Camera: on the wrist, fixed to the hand. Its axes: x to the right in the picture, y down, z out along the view.
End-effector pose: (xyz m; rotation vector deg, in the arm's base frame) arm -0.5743 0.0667 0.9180 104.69 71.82 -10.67
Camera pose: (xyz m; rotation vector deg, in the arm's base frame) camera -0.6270 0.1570 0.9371 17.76 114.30 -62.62
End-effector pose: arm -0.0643 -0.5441 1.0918 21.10 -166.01 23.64
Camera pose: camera -0.0630 -0.5591 1.1970 137.75 -113.24 -13.22
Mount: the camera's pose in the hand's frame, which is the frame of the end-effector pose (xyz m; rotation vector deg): 0.0254 -0.0404 -0.0950 -11.20 -21.26 -86.98
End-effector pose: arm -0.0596 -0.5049 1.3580 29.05 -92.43 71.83
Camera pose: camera 0.0037 -0.4291 1.3972 85.33 -60.19 -8.83
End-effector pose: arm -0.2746 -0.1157 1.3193 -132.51 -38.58 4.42
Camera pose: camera -0.2479 -0.1381 1.4197 -79.09 -141.28 -15.89
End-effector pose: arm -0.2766 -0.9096 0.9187 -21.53 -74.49 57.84
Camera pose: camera -0.1751 -0.8838 0.9373 37.79 -86.74 -20.88
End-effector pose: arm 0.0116 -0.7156 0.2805 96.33 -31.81 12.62
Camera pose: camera 0.0683 -0.6258 0.2748 87.96 29.62 -68.95
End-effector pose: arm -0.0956 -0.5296 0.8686 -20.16 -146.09 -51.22
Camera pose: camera -0.1044 -0.6187 0.9259 -72.92 116.00 67.10
